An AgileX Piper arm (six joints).
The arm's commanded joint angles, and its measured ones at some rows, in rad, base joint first. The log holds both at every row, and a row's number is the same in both.
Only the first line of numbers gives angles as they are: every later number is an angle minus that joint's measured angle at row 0.
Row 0, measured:
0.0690, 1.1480, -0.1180, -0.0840, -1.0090, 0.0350
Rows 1 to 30, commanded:
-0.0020, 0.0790, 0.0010, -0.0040, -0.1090, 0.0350
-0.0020, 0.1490, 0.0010, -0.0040, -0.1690, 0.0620
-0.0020, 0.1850, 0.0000, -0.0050, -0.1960, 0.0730
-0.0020, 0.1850, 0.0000, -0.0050, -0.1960, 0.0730
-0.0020, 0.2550, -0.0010, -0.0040, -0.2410, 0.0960
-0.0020, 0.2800, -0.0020, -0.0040, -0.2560, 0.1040
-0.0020, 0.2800, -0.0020, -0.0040, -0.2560, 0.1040
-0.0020, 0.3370, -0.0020, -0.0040, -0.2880, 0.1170
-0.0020, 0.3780, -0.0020, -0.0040, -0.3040, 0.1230
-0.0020, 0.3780, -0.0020, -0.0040, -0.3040, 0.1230
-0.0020, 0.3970, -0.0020, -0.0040, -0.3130, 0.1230
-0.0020, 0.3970, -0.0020, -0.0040, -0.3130, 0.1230
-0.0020, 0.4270, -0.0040, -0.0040, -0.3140, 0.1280
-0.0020, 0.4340, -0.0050, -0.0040, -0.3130, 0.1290
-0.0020, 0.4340, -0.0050, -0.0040, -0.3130, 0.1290
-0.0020, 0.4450, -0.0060, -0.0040, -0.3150, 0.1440
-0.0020, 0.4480, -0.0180, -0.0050, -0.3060, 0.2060
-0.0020, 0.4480, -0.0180, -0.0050, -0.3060, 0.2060
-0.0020, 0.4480, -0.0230, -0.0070, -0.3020, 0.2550
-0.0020, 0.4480, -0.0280, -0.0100, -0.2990, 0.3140
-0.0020, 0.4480, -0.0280, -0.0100, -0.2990, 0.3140
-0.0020, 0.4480, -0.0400, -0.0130, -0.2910, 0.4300
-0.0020, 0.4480, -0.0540, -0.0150, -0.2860, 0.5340
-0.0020, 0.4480, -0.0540, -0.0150, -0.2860, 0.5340
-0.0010, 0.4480, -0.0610, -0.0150, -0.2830, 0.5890
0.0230, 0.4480, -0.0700, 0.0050, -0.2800, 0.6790
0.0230, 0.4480, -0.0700, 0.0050, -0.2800, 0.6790
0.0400, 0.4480, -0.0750, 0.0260, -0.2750, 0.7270
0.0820, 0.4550, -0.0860, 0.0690, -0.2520, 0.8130
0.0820, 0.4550, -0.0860, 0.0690, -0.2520, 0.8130
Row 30, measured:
0.0400, 0.4510, -0.0650, 0.0250, -0.1990, 0.6840
